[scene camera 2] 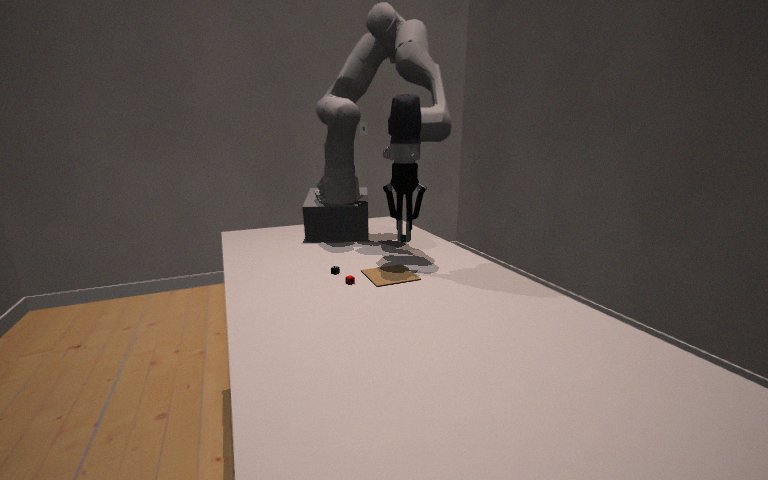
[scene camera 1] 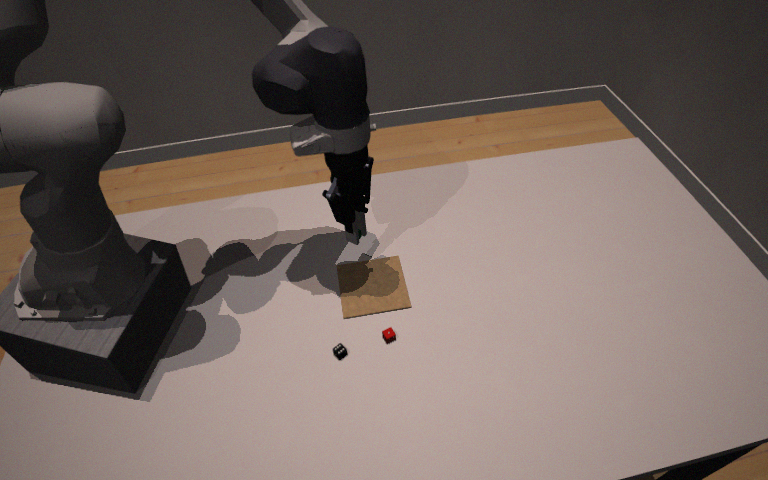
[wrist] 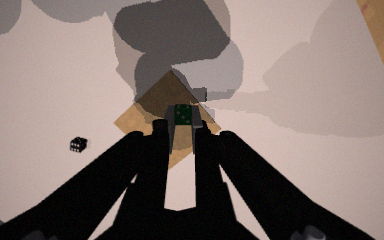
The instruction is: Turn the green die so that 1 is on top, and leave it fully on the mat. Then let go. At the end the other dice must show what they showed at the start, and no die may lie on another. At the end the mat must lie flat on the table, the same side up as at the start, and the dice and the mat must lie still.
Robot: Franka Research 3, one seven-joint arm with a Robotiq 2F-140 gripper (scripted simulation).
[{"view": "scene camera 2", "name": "my gripper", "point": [404,240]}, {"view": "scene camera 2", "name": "tan mat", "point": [389,275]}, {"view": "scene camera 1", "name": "my gripper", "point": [356,237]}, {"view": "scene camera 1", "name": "tan mat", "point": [374,286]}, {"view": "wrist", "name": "my gripper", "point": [183,116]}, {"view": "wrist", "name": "tan mat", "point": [152,105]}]
